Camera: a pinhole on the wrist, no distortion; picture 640 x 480 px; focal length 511.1 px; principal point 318.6 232.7 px. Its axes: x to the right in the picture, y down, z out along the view. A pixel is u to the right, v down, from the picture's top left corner.
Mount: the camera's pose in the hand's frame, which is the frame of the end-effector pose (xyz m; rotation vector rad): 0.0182 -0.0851 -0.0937 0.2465 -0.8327 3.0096
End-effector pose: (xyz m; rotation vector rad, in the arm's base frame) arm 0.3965 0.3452 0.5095 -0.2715 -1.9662 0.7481
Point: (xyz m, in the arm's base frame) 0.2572 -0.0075 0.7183
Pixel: 346 380
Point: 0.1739 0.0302 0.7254
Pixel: 277 295
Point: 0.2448 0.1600 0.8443
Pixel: 40 406
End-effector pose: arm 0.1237 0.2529 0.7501 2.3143 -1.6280 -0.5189
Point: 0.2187 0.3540 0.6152
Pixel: 586 198
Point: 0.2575 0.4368 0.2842
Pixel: 482 247
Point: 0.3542 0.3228 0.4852
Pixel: 352 373
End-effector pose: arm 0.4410 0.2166 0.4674 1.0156 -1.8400 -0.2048
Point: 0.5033 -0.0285 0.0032
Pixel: 579 390
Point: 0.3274 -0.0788 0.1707
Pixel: 385 185
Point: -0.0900 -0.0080 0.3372
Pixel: outside the picture
